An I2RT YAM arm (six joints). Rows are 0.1 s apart.
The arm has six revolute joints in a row. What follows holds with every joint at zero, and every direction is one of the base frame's.
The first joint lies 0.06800 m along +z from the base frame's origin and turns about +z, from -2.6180 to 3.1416 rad.
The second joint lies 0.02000 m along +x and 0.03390 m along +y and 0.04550 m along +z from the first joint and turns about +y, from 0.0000 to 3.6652 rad.
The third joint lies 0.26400 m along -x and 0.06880 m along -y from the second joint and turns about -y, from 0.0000 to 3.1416 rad.
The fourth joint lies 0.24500 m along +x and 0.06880 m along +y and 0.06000 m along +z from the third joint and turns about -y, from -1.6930 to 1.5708 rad.
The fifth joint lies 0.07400 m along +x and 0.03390 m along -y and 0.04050 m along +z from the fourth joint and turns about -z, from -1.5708 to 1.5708 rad.
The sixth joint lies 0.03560 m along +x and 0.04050 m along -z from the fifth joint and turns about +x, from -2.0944 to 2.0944 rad.
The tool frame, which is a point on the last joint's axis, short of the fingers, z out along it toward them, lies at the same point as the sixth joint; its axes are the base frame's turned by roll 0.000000, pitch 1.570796 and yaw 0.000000 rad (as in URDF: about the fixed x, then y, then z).
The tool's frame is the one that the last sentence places.
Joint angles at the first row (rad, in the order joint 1, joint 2, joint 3, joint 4, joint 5, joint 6):
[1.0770 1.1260 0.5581 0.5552 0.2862 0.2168]
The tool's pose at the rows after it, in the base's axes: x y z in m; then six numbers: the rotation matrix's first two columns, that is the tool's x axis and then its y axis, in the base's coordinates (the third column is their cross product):
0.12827 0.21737 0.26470 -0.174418 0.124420 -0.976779 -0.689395 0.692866 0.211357
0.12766 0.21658 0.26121 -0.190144 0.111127 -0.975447 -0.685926 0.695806 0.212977
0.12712 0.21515 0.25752 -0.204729 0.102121 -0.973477 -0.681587 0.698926 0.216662
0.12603 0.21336 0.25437 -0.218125 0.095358 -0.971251 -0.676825 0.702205 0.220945
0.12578 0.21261 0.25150 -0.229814 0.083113 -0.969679 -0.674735 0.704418 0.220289
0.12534 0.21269 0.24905 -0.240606 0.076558 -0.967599 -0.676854 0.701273 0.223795
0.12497 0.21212 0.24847 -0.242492 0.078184 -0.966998 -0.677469 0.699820 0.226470
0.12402 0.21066 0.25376 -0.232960 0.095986 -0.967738 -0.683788 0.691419 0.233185
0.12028 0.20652 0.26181 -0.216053 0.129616 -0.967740 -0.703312 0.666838 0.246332
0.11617 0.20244 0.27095 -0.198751 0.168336 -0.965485 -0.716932 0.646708 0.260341
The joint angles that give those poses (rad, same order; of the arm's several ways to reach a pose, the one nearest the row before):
[1.0776 1.1239 0.5488 0.5385 0.2870 0.2235]
[1.0783 1.1214 0.5428 0.5201 0.2874 0.2316]
[1.0776 1.1176 0.5335 0.5073 0.2876 0.2408]
[1.0783 1.1103 0.5238 0.4939 0.2900 0.2502]
[1.0775 1.1090 0.5192 0.4793 0.2879 0.2549]
[1.0784 1.1110 0.5150 0.4739 0.2817 0.2614]
[1.0783 1.1085 0.5112 0.4755 0.2799 0.2638]
[1.0781 1.0924 0.5154 0.4777 0.2740 0.2634]
[1.0810 1.0553 0.5113 0.4892 0.2552 0.2631]
[1.0873 1.0180 0.5116 0.4982 0.2484 0.2654]

